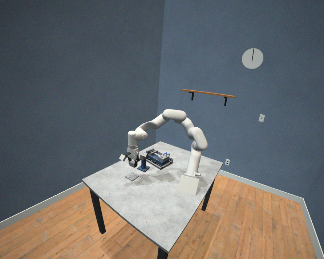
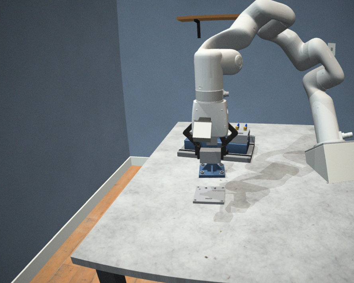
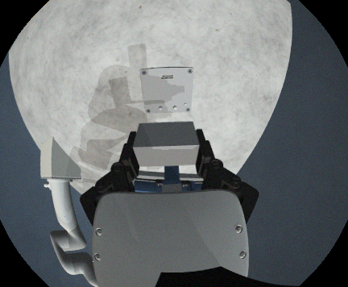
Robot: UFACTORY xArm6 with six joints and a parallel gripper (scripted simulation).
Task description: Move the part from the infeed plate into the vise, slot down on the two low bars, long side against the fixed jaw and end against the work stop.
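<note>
Now: hand 130 mm above the infeed plate and 10 mm to the right of it. The rest, counted from my hand: work stop post 280 mm to the right, 130 mm ahead, 80 mm below; then part 10 mm to the right, 10 mm below; then work stop 300 mm to the right, 130 mm ahead, 50 mm below.
</note>
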